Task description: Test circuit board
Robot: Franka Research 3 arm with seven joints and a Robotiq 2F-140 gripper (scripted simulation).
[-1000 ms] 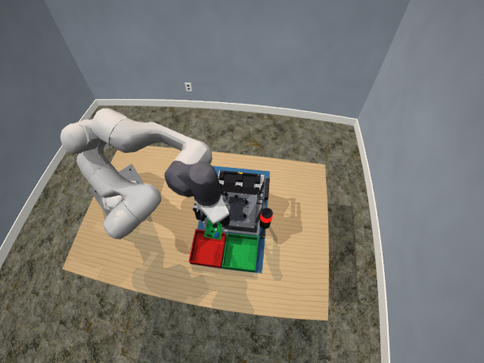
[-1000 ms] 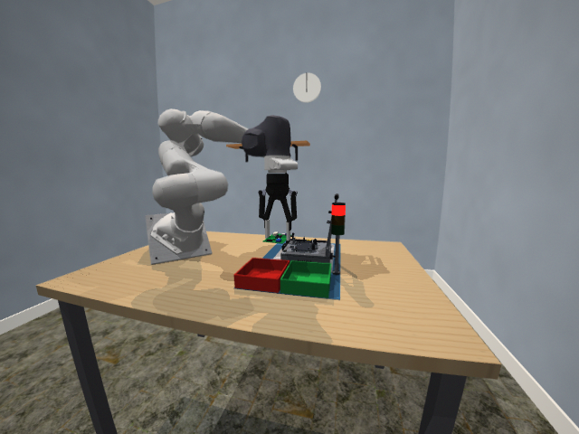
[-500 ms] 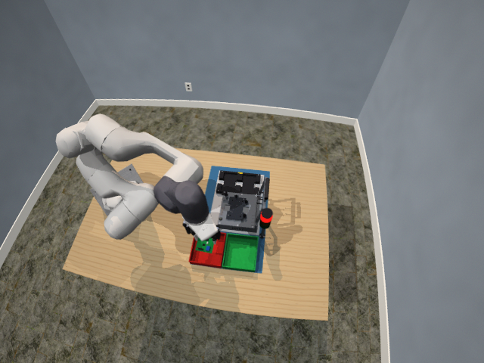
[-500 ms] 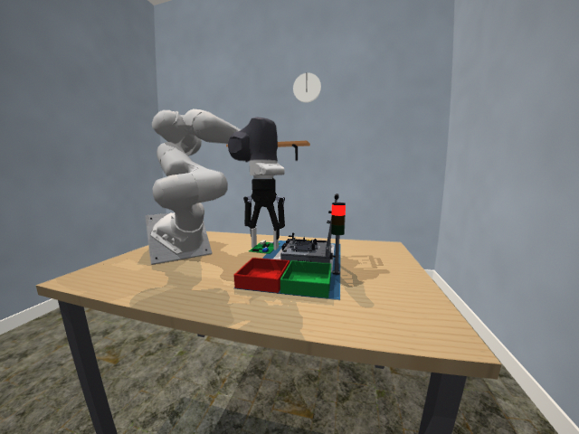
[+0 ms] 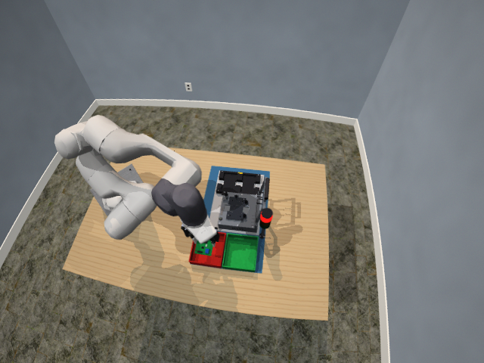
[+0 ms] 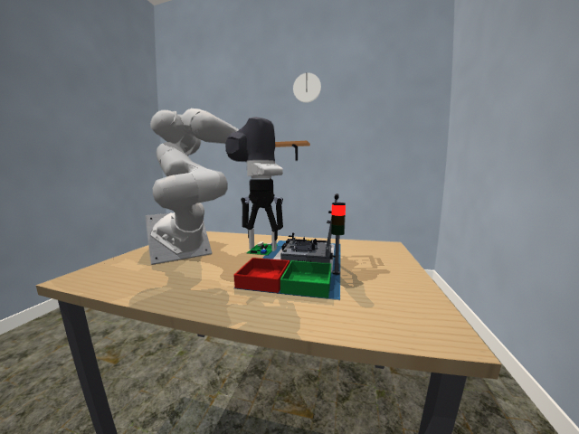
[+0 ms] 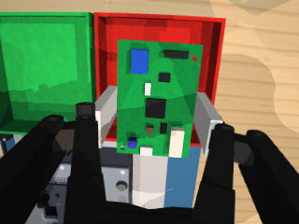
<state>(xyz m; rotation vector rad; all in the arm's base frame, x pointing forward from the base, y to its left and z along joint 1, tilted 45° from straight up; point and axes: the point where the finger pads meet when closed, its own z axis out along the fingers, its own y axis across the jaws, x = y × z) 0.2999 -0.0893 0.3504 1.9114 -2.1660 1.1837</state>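
Right now the green circuit board is 2 cm below my hand. Also, from my hand: tester plate: 17 cm to the left, 16 cm ahead, 7 cm below; then green bin: 15 cm ahead, 12 cm below, 4 cm to the right; then red bin: 12 cm below.
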